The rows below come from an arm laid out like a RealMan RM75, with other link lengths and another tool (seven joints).
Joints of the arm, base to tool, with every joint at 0 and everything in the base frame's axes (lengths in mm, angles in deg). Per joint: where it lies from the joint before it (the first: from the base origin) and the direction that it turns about. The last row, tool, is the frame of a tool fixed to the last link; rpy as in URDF.
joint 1: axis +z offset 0 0 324.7
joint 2: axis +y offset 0 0 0
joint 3: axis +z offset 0 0 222.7
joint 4: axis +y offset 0 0 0
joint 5: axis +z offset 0 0 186.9
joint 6: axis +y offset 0 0 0
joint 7: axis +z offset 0 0 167
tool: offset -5 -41 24 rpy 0 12.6 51.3
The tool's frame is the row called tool.
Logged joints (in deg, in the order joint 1, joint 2, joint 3, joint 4, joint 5, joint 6, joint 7), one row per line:
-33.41 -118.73 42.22 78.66 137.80 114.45 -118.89
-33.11 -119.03 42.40 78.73 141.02 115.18 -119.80
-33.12 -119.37 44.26 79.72 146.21 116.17 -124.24
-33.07 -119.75 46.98 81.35 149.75 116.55 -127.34
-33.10 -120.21 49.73 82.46 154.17 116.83 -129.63
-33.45 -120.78 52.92 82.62 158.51 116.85 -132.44
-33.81 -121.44 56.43 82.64 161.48 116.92 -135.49
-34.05 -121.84 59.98 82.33 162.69 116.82 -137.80
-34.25 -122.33 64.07 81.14 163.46 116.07 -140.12
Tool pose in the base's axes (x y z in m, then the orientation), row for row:
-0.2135 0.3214 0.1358 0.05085 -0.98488 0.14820 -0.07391
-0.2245 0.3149 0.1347 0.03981 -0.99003 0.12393 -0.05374
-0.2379 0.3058 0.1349 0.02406 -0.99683 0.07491 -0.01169
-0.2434 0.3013 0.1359 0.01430 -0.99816 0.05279 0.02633
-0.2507 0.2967 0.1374 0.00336 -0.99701 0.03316 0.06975
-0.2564 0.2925 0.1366 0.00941 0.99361 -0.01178 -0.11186
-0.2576 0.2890 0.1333 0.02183 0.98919 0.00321 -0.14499
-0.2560 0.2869 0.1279 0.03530 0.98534 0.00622 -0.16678
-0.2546 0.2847 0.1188 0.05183 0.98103 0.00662 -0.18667
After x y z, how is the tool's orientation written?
As a quaternion, w x y z.
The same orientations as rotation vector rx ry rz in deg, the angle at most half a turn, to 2 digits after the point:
-171.76 25.85 -12.89
-173.83 21.76 -9.44
-176.73 13.28 -2.07
-178.05 9.42 4.70
-179.08 5.96 12.53
177.79 -2.11 -20.02
175.62 0.57 -25.74
173.48 1.10 -29.36
170.99 1.15 -32.54

